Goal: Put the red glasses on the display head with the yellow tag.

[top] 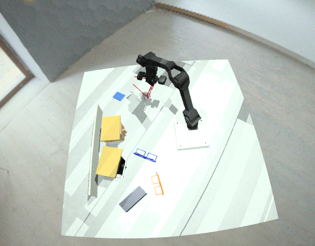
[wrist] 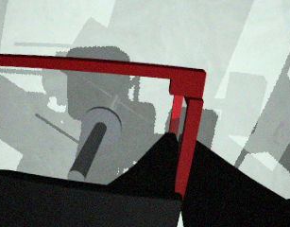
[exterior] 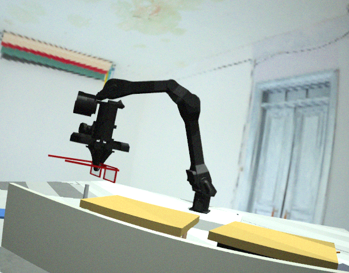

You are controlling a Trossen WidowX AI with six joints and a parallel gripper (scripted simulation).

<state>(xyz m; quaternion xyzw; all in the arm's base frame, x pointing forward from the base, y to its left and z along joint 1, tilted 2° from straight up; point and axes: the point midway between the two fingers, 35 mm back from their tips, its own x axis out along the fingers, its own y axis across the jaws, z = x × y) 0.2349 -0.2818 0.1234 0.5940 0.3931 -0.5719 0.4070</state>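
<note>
My gripper tip is 7 cm short of the grey stand, 3 cm to the right of it and 10 cm above it. From my gripper tip the other things lie so: blue square 27 cm ahead, 3 cm to the right, 12 cm below; then black display head 24 cm ahead, 51 cm to the left, 6 cm below; then panel 38 cm ahead, 40 cm to the left, 6 cm below.
</note>
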